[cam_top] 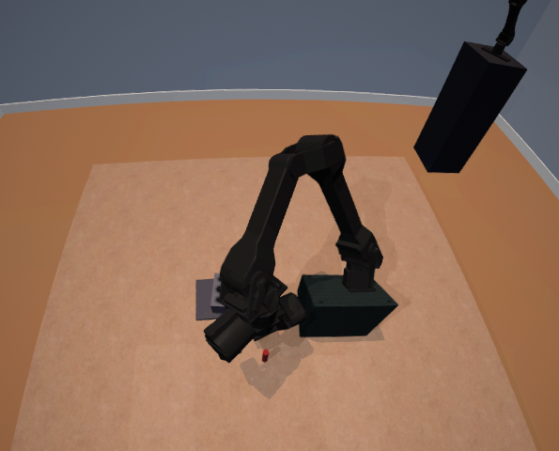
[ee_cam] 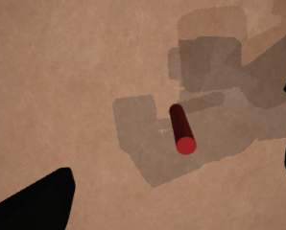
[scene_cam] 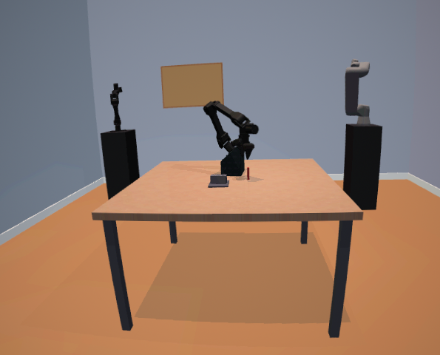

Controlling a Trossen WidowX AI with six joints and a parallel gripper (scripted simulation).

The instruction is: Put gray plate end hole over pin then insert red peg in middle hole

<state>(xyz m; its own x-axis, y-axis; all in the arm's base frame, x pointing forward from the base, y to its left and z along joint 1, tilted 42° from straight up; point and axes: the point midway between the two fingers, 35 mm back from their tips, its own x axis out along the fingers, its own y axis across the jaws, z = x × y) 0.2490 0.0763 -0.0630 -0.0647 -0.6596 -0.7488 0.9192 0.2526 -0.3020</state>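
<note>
Now: gripper tip 10 cm above the red peg, 2 cm to the right of it and 2 cm past it. Round my gripper tip: dark square base 14 cm to the right, 13 cm below, 9 cm ahead; then gray plate 16 cm to the right, 10 cm below, 9 cm ahead.
</note>
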